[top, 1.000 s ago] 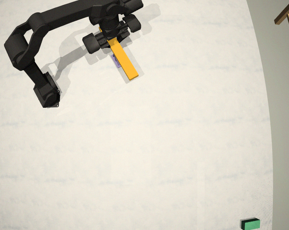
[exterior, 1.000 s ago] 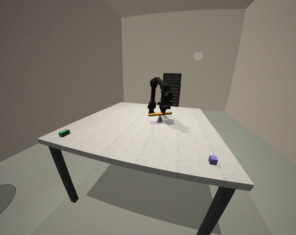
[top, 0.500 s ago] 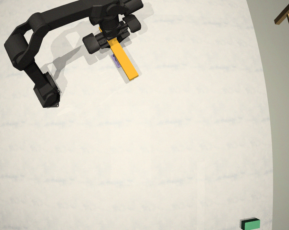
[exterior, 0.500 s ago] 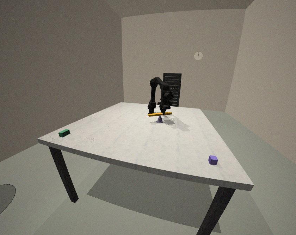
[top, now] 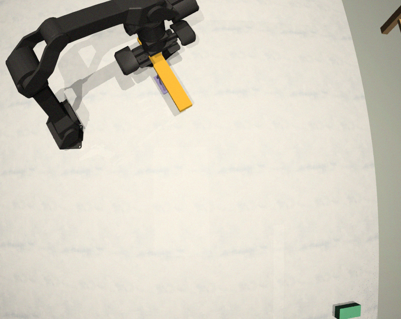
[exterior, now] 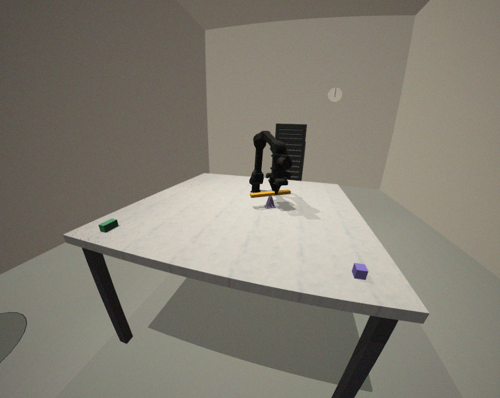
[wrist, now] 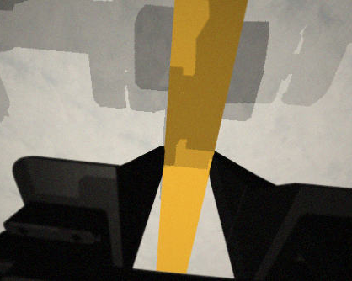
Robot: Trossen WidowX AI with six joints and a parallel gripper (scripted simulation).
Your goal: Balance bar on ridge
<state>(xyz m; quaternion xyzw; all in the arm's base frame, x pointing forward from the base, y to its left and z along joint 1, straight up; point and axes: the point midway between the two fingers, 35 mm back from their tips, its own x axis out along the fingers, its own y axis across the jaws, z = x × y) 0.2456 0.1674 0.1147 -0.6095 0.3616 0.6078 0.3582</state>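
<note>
My gripper tip is now 1 cm short of the orange bar and 2 cm to the left of it. Round my gripper tip: purple cube: 49 cm ahead, 33 cm to the left, 6 cm below; green block: 49 cm ahead, 67 cm to the right, 6 cm below.
</note>
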